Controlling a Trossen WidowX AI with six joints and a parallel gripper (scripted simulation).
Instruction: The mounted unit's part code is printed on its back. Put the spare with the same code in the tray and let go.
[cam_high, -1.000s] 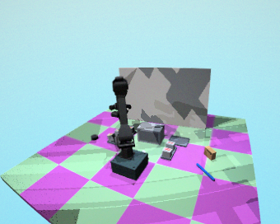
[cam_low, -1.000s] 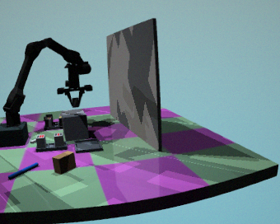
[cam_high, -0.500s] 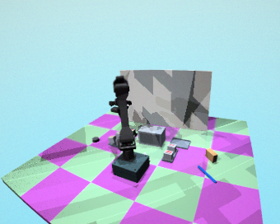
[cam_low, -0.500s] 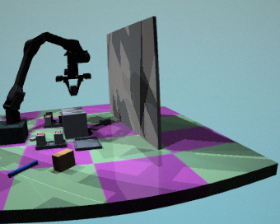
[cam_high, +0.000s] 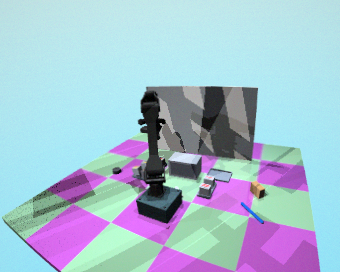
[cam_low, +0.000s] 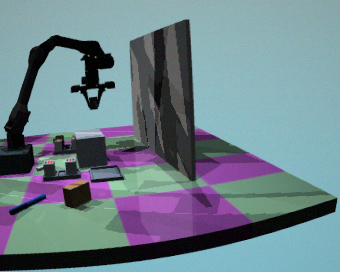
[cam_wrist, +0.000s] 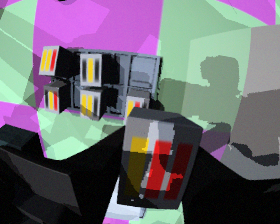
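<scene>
My gripper tip is now 39 cm to the left of the dark tray, 16 cm above it and 4 cm past it. Also, from my gripper tip: wall panel: 21 cm to the right, 19 cm ahead, 6 cm above; then spare: 3 cm above; then grey mounted unit: 19 cm to the right, 12 cm below, 6 cm behind.
</scene>
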